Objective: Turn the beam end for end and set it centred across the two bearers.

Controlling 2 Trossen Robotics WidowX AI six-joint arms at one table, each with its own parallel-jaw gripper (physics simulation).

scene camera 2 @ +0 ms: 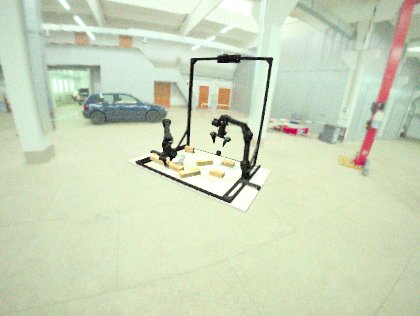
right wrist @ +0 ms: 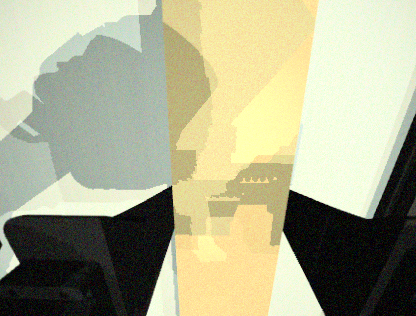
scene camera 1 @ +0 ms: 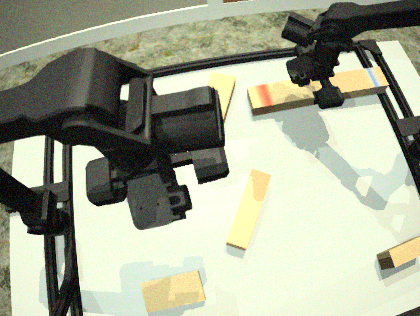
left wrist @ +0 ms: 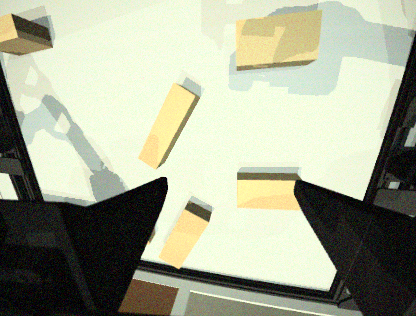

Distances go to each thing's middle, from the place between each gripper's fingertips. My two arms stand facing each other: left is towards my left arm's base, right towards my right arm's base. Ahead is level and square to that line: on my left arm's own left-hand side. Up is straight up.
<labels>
Right now the long beam (scene camera 1: 279, 96) is 390 mm to the right of my left hand, 260 mm ahead of it and 200 mm below it.
I see the long beam 3 cm to the right of my right hand and 1 cm above it.
</labels>
